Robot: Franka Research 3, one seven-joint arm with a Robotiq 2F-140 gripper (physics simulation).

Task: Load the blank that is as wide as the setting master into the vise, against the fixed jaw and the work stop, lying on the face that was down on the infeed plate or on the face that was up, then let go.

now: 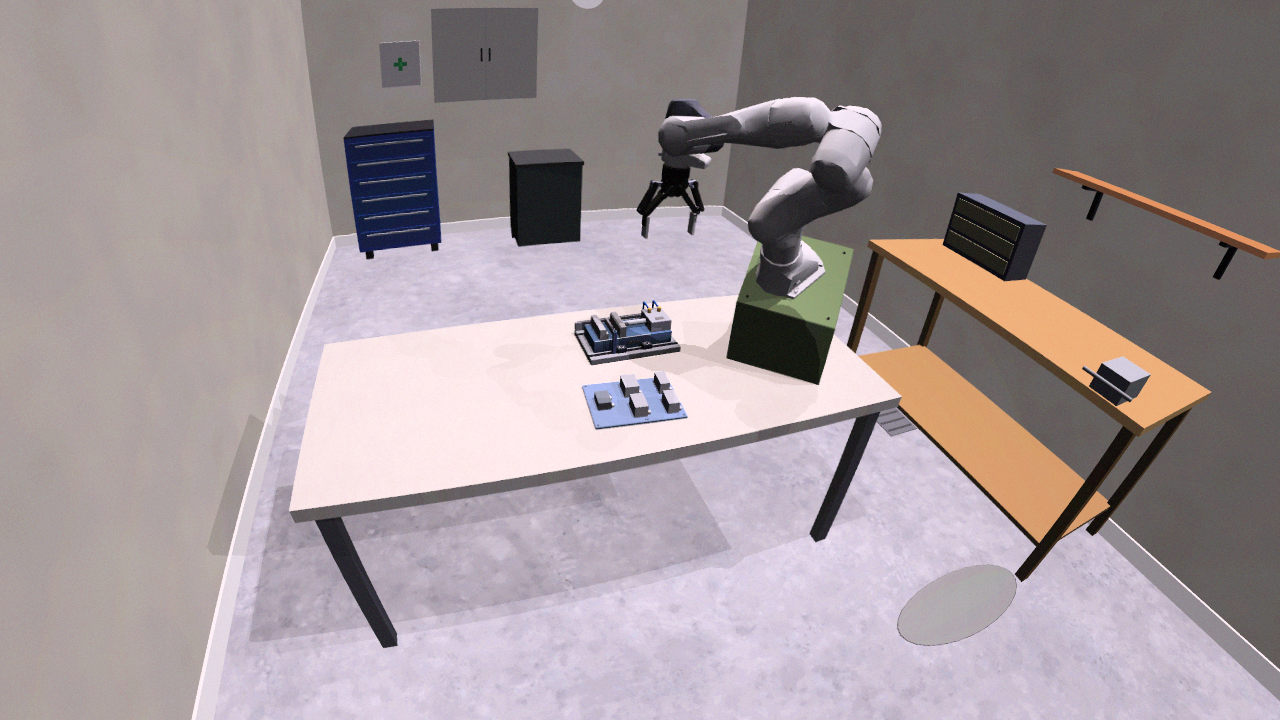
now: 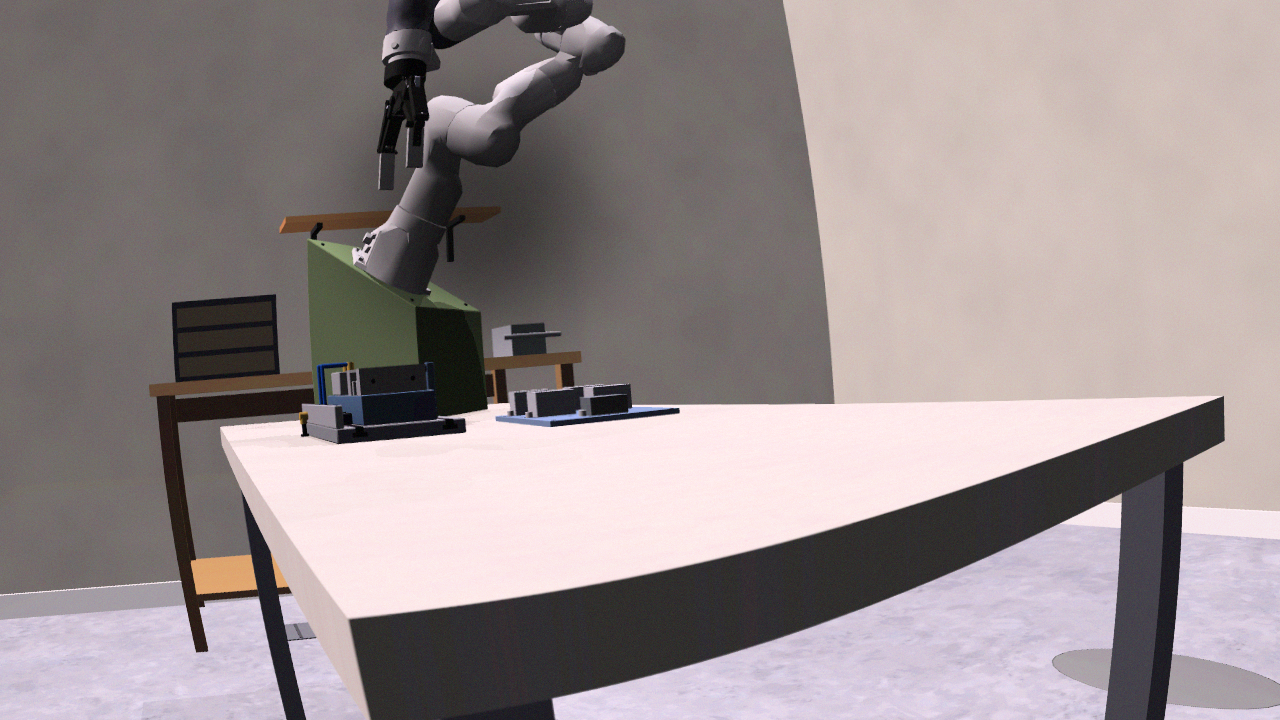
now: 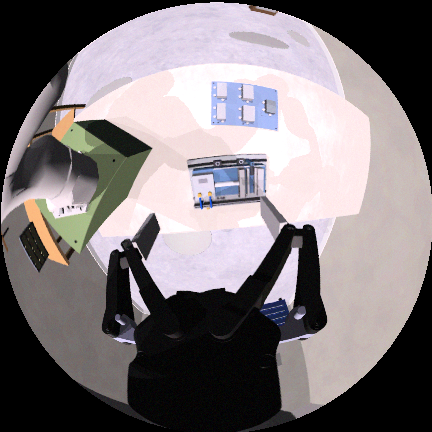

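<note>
The vise stands on the table, with a blue body, grey jaws close together at one end and a grey block with blue-and-yellow fittings at the other. The light-blue infeed plate lies beside it, bearing several grey blocks. One darker, smaller block sits apart at one end; a paler block is among the others. Which matches the setting master's width cannot be told. My gripper is open and empty, high above the table.
The green arm pedestal stands at the table's end near the vise. An orange workbench with a drawer unit and a grey box stands beyond it. A wall shelf is above.
</note>
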